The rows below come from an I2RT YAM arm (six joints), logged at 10 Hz.
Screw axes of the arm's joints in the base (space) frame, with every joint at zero. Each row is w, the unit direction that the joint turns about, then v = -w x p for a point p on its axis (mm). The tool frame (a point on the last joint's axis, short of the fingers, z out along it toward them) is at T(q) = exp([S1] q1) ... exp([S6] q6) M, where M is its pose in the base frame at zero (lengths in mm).
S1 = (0, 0, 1, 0.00, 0.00, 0.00)
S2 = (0, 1, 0, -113.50, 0.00, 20.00)
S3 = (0, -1, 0, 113.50, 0.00, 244.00)
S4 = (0, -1, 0, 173.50, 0.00, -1.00)
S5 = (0, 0, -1, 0.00, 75.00, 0.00)
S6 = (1, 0, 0, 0.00, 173.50, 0.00)
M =
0 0 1 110.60
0 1 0 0.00
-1 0 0 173.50
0 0 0 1
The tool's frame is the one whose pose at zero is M.
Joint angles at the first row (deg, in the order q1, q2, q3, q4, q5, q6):
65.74, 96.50, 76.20, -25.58, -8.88, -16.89
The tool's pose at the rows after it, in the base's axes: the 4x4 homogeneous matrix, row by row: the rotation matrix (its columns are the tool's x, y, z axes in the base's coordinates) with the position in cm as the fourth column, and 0 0 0 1 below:
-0.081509 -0.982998 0.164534 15.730; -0.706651 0.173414 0.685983 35.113; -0.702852 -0.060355 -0.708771 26.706; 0 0 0 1
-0.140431 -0.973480 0.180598 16.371; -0.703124 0.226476 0.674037 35.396; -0.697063 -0.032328 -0.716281 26.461; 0 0 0 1
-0.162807 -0.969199 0.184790 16.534; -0.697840 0.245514 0.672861 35.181; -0.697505 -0.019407 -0.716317 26.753; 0 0 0 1
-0.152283 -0.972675 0.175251 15.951; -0.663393 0.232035 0.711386 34.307; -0.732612 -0.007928 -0.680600 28.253; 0 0 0 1
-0.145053 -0.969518 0.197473 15.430; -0.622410 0.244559 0.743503 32.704; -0.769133 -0.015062 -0.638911 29.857; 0 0 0 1
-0.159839 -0.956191 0.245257 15.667; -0.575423 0.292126 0.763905 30.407; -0.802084 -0.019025 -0.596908 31.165; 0 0 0 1
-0.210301 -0.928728 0.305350 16.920; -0.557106 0.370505 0.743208 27.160; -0.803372 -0.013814 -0.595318 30.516; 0 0 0 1
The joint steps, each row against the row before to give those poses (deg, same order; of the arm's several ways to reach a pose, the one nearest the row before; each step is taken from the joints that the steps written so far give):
-0.61, 1.76, 1.58, 0.35, 0.88, 3.86
-0.62, 1.32, 1.14, -0.35, 0.70, 2.82
-0.35, -0.35, 0.27, -0.61, 0.01, 1.07
0.09, -3.24, -1.13, 0.61, -1.41, 0.35
-0.35, -4.66, -2.37, 0.97, 0.08, 0.44
-2.02, -5.10, -3.08, 1.14, 0.36, 0.79
-4.74, -4.83, -5.80, 1.06, -0.18, 0.27

